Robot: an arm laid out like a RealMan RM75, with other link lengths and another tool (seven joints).
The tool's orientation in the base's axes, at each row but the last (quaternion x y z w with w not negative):
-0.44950, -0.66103, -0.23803, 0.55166
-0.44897, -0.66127, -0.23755, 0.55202
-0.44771, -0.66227, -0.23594, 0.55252
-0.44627, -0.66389, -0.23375, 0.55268
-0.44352, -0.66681, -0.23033, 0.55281
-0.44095, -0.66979, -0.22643, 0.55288
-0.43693, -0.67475, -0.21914, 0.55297
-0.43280, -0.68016, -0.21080, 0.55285
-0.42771, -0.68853, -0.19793, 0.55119
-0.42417, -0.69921, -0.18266, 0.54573
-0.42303, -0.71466, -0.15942, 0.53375
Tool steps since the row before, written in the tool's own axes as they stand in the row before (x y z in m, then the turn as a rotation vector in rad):
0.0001, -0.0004, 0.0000, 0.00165, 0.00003, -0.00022
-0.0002, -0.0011, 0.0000, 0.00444, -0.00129, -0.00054
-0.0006, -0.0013, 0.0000, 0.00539, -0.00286, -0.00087
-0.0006, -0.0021, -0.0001, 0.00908, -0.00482, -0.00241
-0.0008, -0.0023, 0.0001, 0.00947, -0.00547, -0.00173
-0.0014, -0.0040, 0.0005, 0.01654, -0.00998, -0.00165
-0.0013, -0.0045, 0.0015, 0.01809, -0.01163, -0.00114
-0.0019, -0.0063, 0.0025, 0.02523, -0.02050, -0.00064
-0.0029, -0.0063, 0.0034, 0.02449, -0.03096, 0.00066
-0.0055, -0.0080, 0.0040, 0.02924, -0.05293, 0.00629
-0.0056, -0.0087, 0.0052, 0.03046, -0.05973, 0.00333
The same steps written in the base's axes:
-0.0003, -0.0002, 0.0002, 0.00016, 0.00038, 0.00161
-0.0009, -0.0006, 0.0000, -0.00077, 0.00041, 0.00457
-0.0011, -0.0008, -0.0003, -0.00193, -0.00031, 0.00585
-0.0017, -0.0013, -0.0002, -0.00275, -0.00128, 0.01011
-0.0020, -0.0013, -0.0004, -0.00366, -0.00093, 0.01041
-0.0036, -0.0021, -0.0007, -0.00750, -0.00075, 0.01786
-0.0046, -0.0016, -0.0008, -0.00916, -0.00068, 0.01948
-0.0066, -0.0021, -0.0013, -0.01684, -0.00251, 0.02770
-0.0070, -0.0020, -0.0025, -0.02603, -0.00764, 0.02869
-0.0085, -0.0039, -0.0047, -0.04708, -0.01432, 0.03571
-0.0096, -0.0040, -0.0051, -0.05057, -0.01982, 0.03945

